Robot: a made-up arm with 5 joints.
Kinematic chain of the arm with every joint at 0, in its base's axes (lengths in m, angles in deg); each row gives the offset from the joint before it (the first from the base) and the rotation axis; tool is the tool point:
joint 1: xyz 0 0 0.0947 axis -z
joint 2: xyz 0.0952 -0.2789 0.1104 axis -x
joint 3: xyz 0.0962 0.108 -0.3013 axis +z
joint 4: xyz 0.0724 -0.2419 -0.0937 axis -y
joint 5: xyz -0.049 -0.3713 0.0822 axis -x
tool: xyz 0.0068 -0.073 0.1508
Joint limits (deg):
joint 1: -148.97..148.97
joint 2: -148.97..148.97
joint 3: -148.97..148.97
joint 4: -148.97..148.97
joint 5: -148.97..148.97
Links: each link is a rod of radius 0.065 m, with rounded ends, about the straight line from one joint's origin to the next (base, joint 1, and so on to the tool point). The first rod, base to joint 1, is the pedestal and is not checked.
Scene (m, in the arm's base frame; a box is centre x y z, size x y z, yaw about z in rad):
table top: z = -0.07
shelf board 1: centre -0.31 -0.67 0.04 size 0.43 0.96 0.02 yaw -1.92
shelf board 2: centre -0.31 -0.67 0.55 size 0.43 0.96 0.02 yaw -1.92
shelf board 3: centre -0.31 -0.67 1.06 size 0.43 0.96 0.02 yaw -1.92
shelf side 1: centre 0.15 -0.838 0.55 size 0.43 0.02 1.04 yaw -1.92
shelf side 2: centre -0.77 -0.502 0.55 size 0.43 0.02 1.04 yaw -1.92
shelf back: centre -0.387 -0.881 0.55 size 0.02 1 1.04 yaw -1.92
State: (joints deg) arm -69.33 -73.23 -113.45 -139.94 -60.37
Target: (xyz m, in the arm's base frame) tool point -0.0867 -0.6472 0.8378
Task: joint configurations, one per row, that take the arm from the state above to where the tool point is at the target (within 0.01 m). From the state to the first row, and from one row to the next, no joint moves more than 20 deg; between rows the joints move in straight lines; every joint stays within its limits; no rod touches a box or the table.
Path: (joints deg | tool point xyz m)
1: -68.34 -69.42 -114.70 -139.63 -77.93 | -0.4007 -0.4528 0.3569
2: -67.35 -65.60 -115.96 -139.33 -95.50 | -0.3863 -0.4163 0.3718
3: -66.35 -61.79 -117.21 -139.02 -113.06 | -0.3703 -0.3688 0.3747
4: -65.36 -57.97 -118.47 -138.71 -130.63 | -0.3531 -0.3151 0.3628
5: -64.37 -54.16 -119.72 -138.41 -148.19 | -0.3351 -0.2608 0.3345
6: -69.41 -70.10 -125.91 -137.24 -142.61 | -0.2782 -0.2806 0.5228
7: -74.45 -86.04 -132.10 -136.07 -137.03 | -0.1525 -0.3031 0.6985
8: -79.49 -101.98 -138.29 -134.89 -131.44 | 0.0363 -0.3095 0.8379
9: -70.74 -112.24 -136.11 -135.35 -113.90 | 0.0608 -0.4020 0.8672
10: -62.00 -122.50 -133.94 -135.80 -96.35 | 0.0469 -0.5007 0.8724
11: -53.25 -132.76 -131.76 -136.26 -78.80 | -0.0055 -0.5873 0.8600
12: -44.50 -143.02 -129.59 -136.71 -61.26 | -0.0867 -0.6472 0.8378

